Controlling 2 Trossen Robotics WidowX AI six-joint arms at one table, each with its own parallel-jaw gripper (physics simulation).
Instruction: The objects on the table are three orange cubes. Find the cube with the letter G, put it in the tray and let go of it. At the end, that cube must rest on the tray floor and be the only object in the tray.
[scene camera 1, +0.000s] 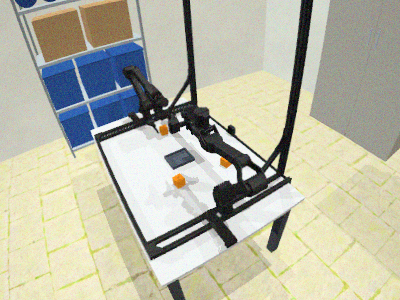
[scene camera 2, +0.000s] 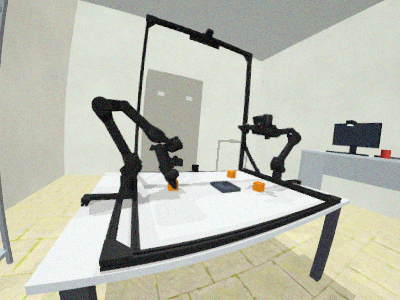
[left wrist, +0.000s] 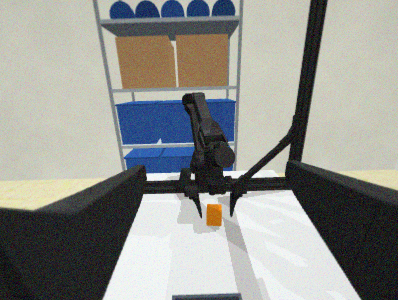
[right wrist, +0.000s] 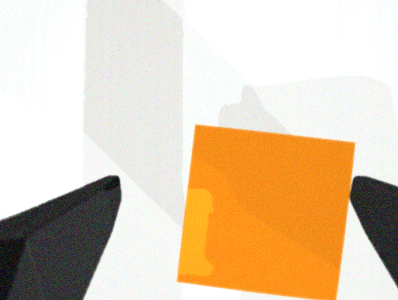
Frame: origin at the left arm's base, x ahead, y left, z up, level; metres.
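Seen in the pictures: left gripper, fingertip midpoint: (scene camera 1: 180, 111) (scene camera 2: 242, 126) (left wrist: 215, 169); right gripper, fingertip midpoint: (scene camera 1: 165, 131) (scene camera 2: 173, 185) (left wrist: 216, 217) (right wrist: 235, 187); left arm's base, origin of the base link: (scene camera 1: 225, 209) (scene camera 2: 276, 179); right arm's base, origin of the base link: (scene camera 1: 147, 118) (scene camera 2: 128, 189) (left wrist: 201, 183).
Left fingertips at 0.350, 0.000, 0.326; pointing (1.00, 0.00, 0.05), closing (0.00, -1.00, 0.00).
Note:
Pixels of each thing's top centre, then the offset from my left fingertips to it, as dx, dy, dz.
- G cube, middle of its top: (right wrist: 265, 213) (left wrist: 214, 208) (scene camera 2: 173, 180) (scene camera 1: 163, 127) +0.363, -0.033, -0.300
- dark tray, middle of its top: (scene camera 1: 179, 156) (scene camera 2: 225, 184) +0.083, +0.003, -0.327
- orange cube, middle of its top: (scene camera 1: 178, 177) (scene camera 2: 259, 182) -0.083, +0.089, -0.300
The G cube (scene camera 1: 164, 130) (scene camera 2: 171, 189) (left wrist: 214, 215) (right wrist: 270, 215) is orange and sits on the table at the right arm's side; its letter does not show. My right gripper (right wrist: 235, 187) (left wrist: 216, 217) is open, pointing down over it. In the right wrist view the cube is between the fingers, close to the picture's right finger, with a gap at the other. The dark tray (scene camera 1: 180, 158) (scene camera 2: 225, 186) (left wrist: 206, 297) is mid-table and empty. My left gripper (scene camera 1: 174, 125) (scene camera 2: 243, 128) is open and raised above the table.
One other orange cube (scene camera 1: 178, 181) (scene camera 2: 258, 186) lies near the tray, and another (scene camera 1: 225, 162) (scene camera 2: 231, 174) lies beside the left arm in scene camera 1. A black frame with tall posts (scene camera 1: 295, 90) (scene camera 2: 248, 95) borders the table.

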